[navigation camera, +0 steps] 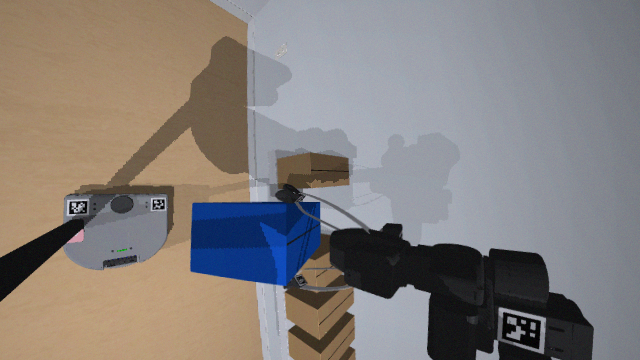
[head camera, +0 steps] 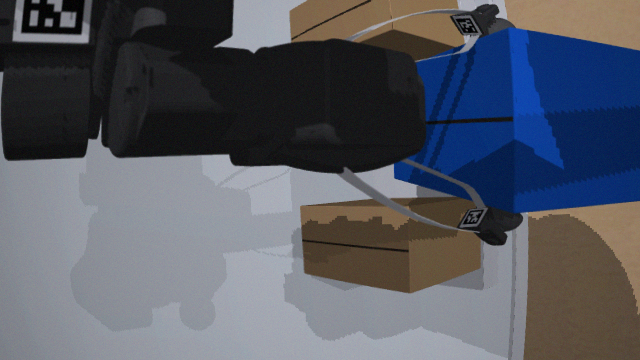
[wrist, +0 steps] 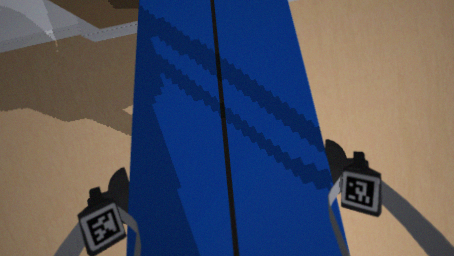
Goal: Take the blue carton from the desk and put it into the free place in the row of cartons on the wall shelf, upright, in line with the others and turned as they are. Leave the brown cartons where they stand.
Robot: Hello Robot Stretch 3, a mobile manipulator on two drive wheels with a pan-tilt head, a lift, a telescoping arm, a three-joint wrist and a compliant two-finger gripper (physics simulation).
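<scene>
The blue carton is in the air, nearer the cameras than the row. My gripper is shut on it, one fingertip at each side near the end face with the black line. The wall shelf shows in part. A single brown carton stands on it on one side of the blue carton. More brown cartons stand in a row on the other side. The free place is largely hidden behind the blue carton and gripper.
The wall is behind the shelf. My base stands on the wooden floor, with the mast beside it. A wall outlet is farther along. The lower fingertip in the head view overlaps the single brown carton's outline.
</scene>
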